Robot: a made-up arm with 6 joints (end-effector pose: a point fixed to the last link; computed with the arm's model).
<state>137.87 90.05 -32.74 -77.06 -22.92 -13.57</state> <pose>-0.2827 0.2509 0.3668 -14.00 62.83 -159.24</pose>
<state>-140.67 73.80 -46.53 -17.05 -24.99 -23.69</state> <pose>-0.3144 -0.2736 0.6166 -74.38 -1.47 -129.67</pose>
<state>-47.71 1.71 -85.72 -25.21 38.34 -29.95</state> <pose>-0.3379 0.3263 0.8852 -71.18 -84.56 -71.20</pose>
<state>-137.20 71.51 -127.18 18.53 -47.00 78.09</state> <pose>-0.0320 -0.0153 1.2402 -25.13 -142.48 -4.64</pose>
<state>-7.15 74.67 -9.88 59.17 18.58 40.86</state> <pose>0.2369 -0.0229 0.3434 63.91 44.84 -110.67</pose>
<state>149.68 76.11 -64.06 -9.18 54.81 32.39</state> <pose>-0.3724 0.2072 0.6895 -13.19 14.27 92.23</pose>
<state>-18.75 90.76 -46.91 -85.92 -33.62 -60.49</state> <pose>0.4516 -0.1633 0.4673 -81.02 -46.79 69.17</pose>
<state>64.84 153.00 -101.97 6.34 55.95 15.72</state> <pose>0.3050 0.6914 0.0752 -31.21 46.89 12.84</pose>
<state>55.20 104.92 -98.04 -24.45 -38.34 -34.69</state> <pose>0.3787 0.5566 0.7766 13.84 -97.98 42.52</pose>
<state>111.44 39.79 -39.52 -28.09 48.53 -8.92</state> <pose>-0.0347 0.1477 0.6691 -10.21 -32.84 84.06</pose>
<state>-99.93 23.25 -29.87 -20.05 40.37 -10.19</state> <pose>-0.0256 -0.0715 0.6316 -36.57 1.32 -120.54</pose>
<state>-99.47 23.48 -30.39 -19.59 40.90 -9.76</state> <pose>-0.0247 -0.0721 0.6354 -35.66 0.74 -120.64</pose>
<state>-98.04 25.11 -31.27 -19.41 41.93 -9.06</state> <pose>-0.0241 -0.0805 0.6393 -33.59 1.37 -120.00</pose>
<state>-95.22 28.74 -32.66 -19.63 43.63 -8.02</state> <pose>-0.0226 -0.1007 0.6428 -30.11 3.83 -118.22</pose>
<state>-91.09 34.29 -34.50 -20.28 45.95 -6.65</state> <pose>-0.0175 -0.1330 0.6436 -25.72 8.28 -115.19</pose>
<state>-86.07 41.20 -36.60 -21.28 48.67 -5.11</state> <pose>-0.0053 -0.1737 0.6390 -21.33 14.39 -111.06</pose>
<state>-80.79 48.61 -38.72 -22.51 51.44 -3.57</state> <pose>0.0151 -0.2164 0.6277 -17.85 21.36 -106.26</pose>
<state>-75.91 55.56 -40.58 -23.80 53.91 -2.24</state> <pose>0.0406 -0.2538 0.6111 -15.70 28.15 -101.41</pose>
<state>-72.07 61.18 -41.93 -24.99 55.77 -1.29</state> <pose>0.0650 -0.2810 0.5929 -14.78 33.80 -97.23</pose>
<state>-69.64 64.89 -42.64 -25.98 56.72 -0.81</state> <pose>0.0821 -0.2972 0.5778 -14.76 37.55 -94.23</pose>
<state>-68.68 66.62 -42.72 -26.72 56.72 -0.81</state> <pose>0.0892 -0.3042 0.5684 -15.21 39.26 -92.57</pose>
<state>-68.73 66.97 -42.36 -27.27 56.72 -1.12</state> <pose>0.0883 -0.3050 0.5635 -15.64 40.26 -91.94</pose>
